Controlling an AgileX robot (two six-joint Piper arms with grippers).
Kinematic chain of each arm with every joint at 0, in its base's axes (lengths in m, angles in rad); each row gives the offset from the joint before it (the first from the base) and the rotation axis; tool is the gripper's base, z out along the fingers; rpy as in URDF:
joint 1: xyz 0 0 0.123 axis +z
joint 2: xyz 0 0 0 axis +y
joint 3: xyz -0.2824 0 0.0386 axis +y
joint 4: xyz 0.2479 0 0.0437 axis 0.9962 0 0.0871
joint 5: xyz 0 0 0 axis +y
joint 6: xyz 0.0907 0 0.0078 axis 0.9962 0 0.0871
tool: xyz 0 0 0 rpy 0 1.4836 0
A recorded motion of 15 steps. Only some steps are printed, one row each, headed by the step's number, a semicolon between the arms.
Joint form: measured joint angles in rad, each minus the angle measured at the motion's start. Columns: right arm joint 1, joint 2, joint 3, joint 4, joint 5, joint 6; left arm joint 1, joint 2, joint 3, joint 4, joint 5, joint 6.
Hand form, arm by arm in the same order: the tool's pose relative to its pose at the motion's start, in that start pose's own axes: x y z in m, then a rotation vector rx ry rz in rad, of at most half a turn. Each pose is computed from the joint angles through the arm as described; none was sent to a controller.
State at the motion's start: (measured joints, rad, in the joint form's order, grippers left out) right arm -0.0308 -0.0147 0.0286 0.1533 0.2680 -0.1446; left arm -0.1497 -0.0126 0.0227 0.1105 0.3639 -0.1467
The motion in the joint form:
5: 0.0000 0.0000 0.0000 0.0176 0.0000 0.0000; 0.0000 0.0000 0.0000 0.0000 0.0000 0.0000
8: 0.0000 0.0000 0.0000 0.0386 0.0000 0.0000; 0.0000 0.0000 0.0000 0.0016 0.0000 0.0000
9: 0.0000 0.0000 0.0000 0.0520 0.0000 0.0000; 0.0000 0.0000 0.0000 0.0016 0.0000 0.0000
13: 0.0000 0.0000 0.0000 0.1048 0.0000 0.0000; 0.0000 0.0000 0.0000 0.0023 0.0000 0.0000
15: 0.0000 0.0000 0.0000 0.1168 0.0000 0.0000; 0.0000 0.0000 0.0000 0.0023 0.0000 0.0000
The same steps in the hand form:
5: -0.0001 0.0004 0.0000 -0.0046 -0.0007 0.0170; 0.0000 0.0000 0.0000 0.0000 0.0000 0.0000
8: -0.0002 0.0009 0.0000 -0.0101 -0.0015 0.0372; 0.0000 0.0001 0.0000 -0.0006 -0.0001 0.0015
9: -0.0002 0.0012 0.0000 -0.0136 -0.0020 0.0501; 0.0000 0.0001 0.0000 -0.0006 -0.0001 0.0015
13: -0.0005 0.0025 0.0000 -0.0275 -0.0040 0.1011; 0.0000 0.0001 0.0000 -0.0008 -0.0001 0.0021
15: -0.0006 0.0028 0.0000 -0.0306 -0.0045 0.1126; 0.0000 0.0001 0.0000 -0.0008 -0.0001 0.0021

